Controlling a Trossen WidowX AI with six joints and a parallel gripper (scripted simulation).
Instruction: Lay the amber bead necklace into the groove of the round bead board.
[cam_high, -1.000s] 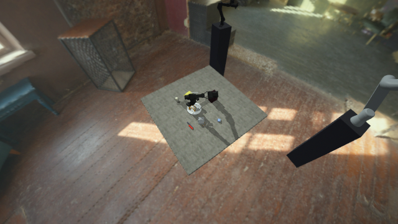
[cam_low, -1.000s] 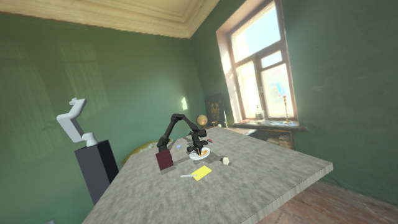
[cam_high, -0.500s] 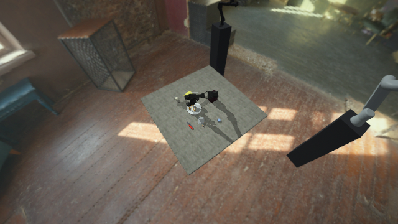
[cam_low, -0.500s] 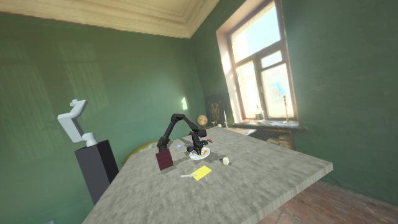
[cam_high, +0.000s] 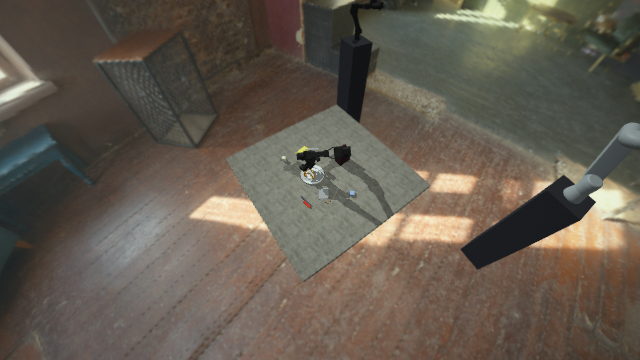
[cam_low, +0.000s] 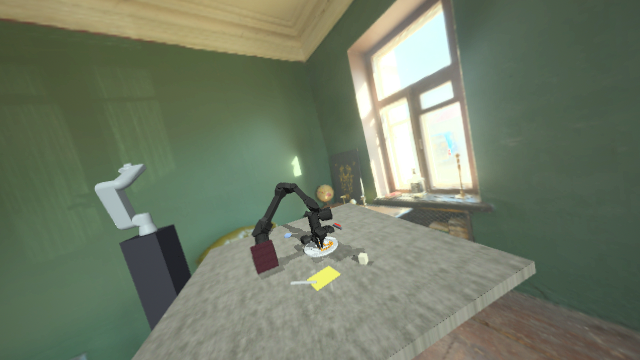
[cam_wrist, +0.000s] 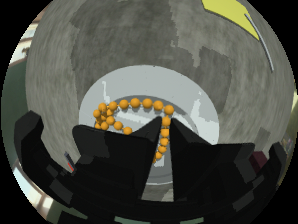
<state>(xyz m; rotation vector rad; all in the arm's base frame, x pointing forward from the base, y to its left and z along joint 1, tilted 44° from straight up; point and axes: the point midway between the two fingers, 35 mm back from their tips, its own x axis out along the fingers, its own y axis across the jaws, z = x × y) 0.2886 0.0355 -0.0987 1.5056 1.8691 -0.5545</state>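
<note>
Now: the board 1 cm ahead of my gripper tip, 5 cm to the left of it and 1 cm below it. The rest, counted from my gripper tip: grey square (2 cm ahead, 26 cm to the left, 1 cm below); white stick (13 cm behind, 20 cm to the right, 1 cm below); yellow card (4 cm behind, 21 cm to the right, 1 cm below).
</note>
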